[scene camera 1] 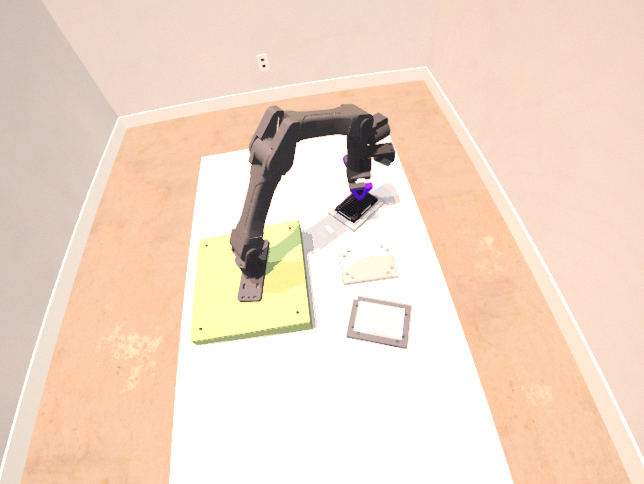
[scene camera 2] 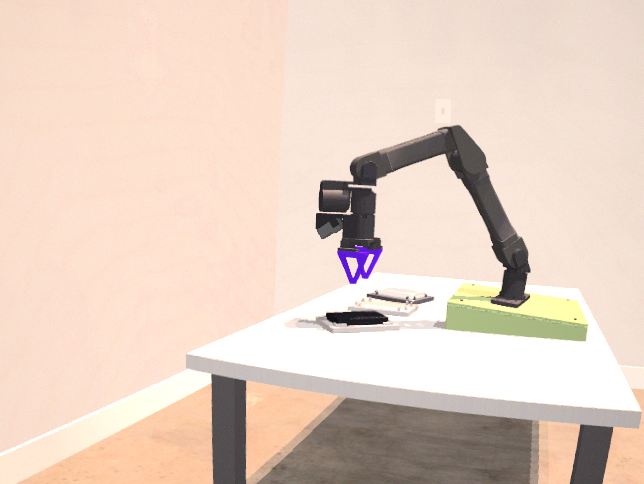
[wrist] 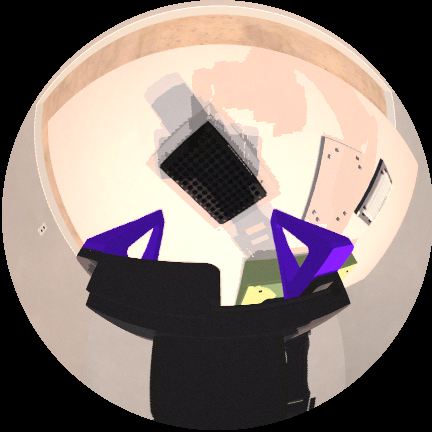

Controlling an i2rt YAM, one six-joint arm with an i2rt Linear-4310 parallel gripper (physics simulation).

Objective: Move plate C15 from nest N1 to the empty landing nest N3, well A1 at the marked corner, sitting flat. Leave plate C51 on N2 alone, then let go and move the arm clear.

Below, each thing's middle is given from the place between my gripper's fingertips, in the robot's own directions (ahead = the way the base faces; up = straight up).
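The black perforated plate [scene camera 2: 352, 318] is sitting 9 cm below my hand now.
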